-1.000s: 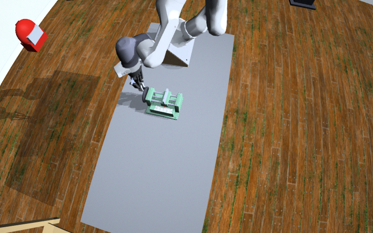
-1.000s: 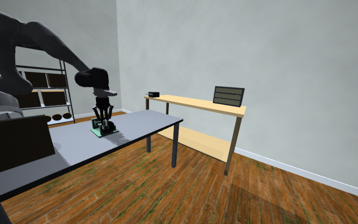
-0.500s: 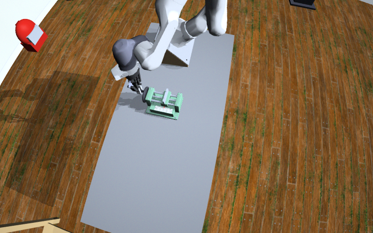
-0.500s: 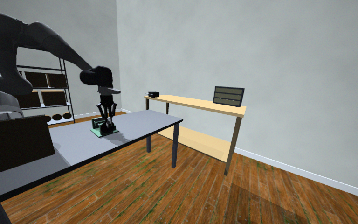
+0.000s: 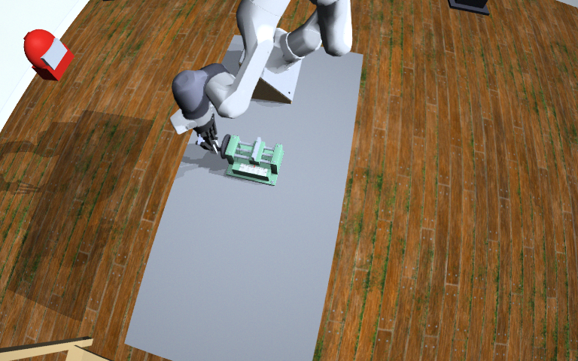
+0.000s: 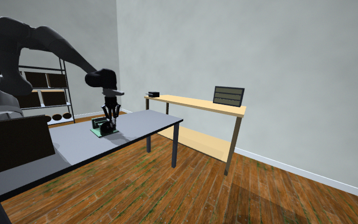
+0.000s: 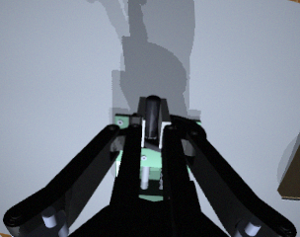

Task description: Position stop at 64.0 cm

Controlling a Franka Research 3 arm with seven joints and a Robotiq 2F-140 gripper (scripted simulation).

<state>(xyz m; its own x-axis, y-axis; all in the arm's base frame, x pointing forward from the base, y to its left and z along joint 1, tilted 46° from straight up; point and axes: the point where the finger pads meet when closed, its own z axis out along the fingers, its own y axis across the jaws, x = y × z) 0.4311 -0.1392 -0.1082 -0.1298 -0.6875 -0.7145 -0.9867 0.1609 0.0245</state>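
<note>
Now: the dark handwheel 2 cm to the left of my hand and 2 cm below it. Also, from my hand: stop carriage 16 cm to the left, 2 cm below, 1 cm ahead.
</note>
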